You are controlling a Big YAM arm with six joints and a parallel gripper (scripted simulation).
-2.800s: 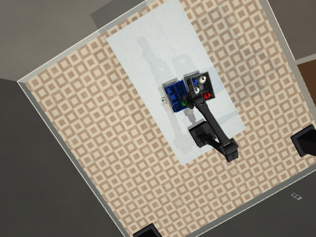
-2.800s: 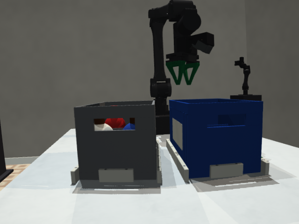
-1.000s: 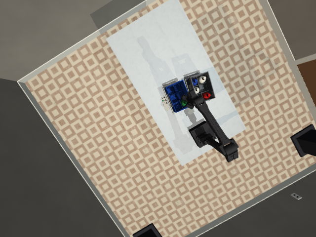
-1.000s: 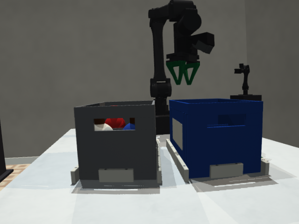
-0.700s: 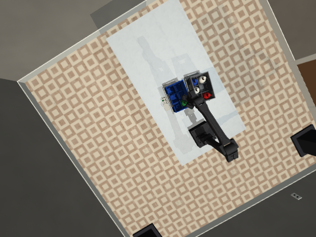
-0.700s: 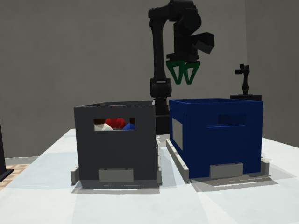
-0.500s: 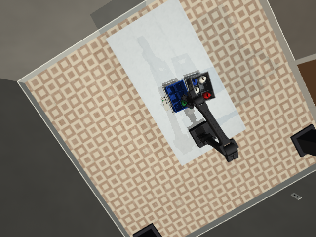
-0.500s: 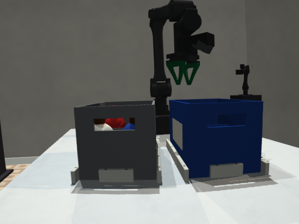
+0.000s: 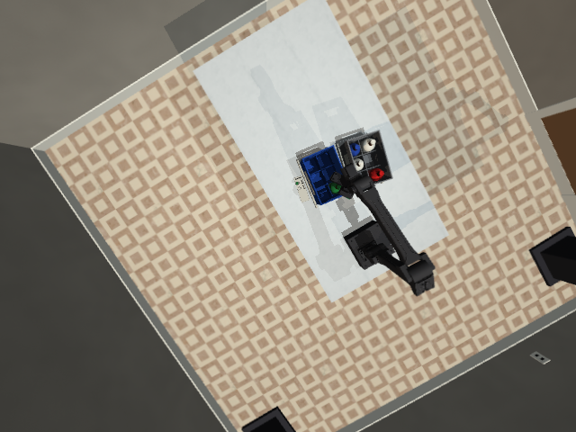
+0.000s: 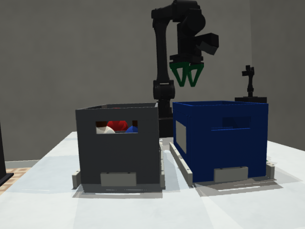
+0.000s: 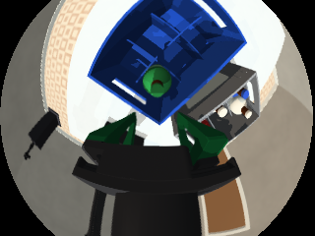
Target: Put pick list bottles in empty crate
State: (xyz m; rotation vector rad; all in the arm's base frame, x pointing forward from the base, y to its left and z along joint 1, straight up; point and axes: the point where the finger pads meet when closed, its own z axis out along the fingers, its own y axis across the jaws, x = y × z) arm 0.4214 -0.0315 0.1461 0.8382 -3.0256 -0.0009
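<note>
Now: the white bottle 16 cm to the right of my hand, 15 cm below it and 6 cm ahead of it. The rest, counted from my hand: green bottle 15 cm below, 1 cm to the left, 1 cm ahead; dark grey crate 21 cm to the right, 15 cm below, 5 cm ahead; blue crate 15 cm below, 10 cm ahead, 3 cm to the left.
</note>
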